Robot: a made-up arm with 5 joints.
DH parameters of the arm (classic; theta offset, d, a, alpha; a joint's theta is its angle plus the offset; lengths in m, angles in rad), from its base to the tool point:
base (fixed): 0 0 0.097 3.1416
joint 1: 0 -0.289 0.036 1.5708
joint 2: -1.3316 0 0.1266 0
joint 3: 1.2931 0 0.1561 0
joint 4: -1.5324 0.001 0 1.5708
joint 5: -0.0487 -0.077 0 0
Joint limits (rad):
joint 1: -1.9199..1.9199
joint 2: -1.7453..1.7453
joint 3: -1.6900..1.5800
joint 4: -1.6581..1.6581
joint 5: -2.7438..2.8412
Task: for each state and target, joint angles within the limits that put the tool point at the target. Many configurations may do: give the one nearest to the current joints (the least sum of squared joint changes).
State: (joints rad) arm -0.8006 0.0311 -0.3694 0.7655 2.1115
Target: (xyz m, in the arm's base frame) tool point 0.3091 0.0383 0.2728
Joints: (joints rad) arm -0.1740 0.0768 0.3538 1.1932 2.1115
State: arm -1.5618 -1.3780 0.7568 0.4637 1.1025
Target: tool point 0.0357 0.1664 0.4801
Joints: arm -1.9181 -0.8490 0.4053 0.2487 1.1025
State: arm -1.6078 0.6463 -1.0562 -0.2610 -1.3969
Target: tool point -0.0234 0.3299 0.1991
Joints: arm -1.9179 1.0229 -0.3988 -0.0458 -1.3969
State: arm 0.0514 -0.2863 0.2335 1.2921 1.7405
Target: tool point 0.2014 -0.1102 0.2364
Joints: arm 0.8190 0.0813 0.7046 1.3097 1.7405
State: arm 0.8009 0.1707 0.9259 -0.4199 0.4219
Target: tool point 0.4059 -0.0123 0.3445
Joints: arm 0.0430 0.1949 0.2567 -0.4946 0.4219
